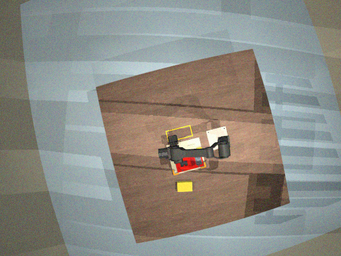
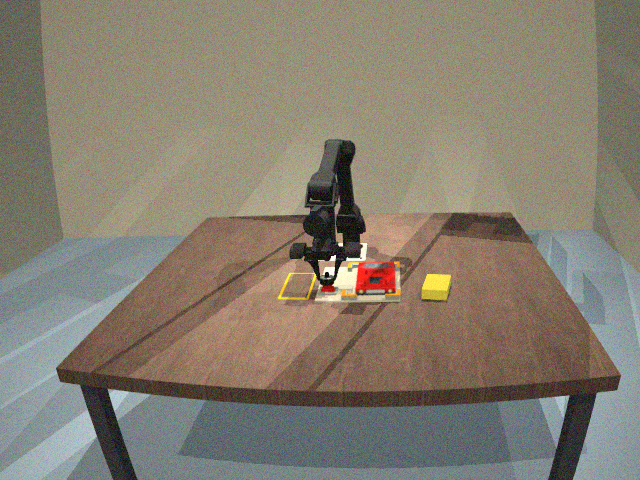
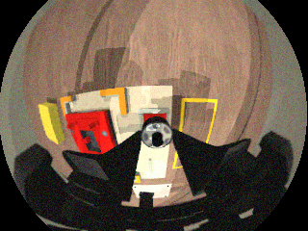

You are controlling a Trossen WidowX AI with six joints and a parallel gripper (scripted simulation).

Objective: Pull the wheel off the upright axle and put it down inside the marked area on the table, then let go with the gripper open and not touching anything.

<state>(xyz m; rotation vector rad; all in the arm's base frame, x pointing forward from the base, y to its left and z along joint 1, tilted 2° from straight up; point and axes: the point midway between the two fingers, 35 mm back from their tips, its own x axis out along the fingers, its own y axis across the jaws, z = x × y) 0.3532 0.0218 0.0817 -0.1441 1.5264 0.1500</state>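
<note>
Right now my gripper tip is right at the wheel. The rest, counted from my gripper tip: yellow block: 5 cm behind, 30 cm to the left, 2 cm below; then upright axle: right at my gripper tip.
</note>
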